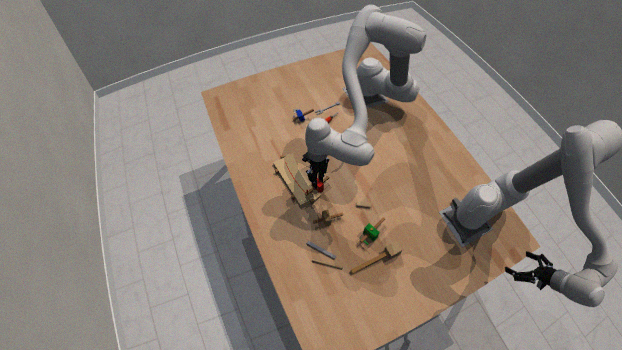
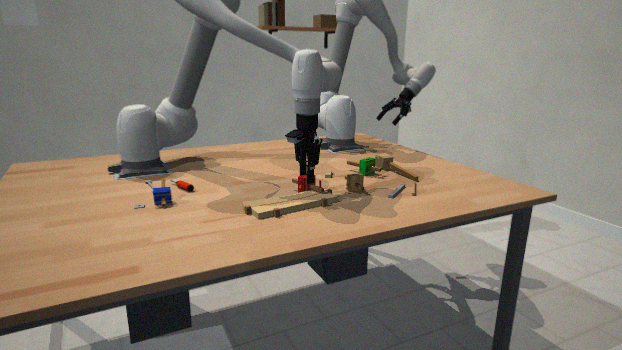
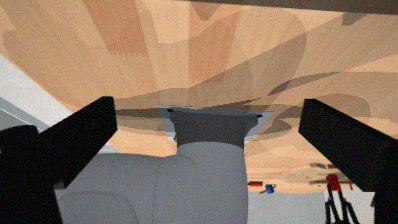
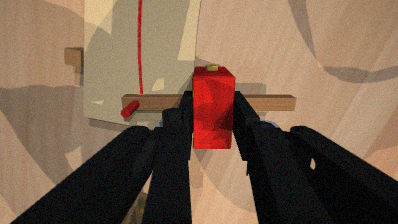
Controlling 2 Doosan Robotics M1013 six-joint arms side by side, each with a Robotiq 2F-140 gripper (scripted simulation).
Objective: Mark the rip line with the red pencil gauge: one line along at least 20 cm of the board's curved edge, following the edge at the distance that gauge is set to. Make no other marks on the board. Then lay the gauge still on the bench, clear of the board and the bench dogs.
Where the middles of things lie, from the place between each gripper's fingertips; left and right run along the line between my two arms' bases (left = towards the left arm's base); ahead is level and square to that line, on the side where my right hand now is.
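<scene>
The red pencil gauge (image 4: 213, 88) is 4 cm below my right hand (image 2: 306, 182), 1 cm to the right of it and 2 cm ahead of it. Still counting from my right hand, there's a pale board (image 1: 280, 164) that's 7 cm below, 8 cm ahead and 10 cm to the right. Going by their middles, the red pencil gauge is the nearest to my right hand of the things named here.
My left hand (image 1: 516, 261) is 80 mm above the red pencil gauge, 630 mm short of it and 860 mm to the left of it. As for the pale board, counted from my left hand it's 110 mm below, 700 mm ahead and 950 mm to the right.
</scene>
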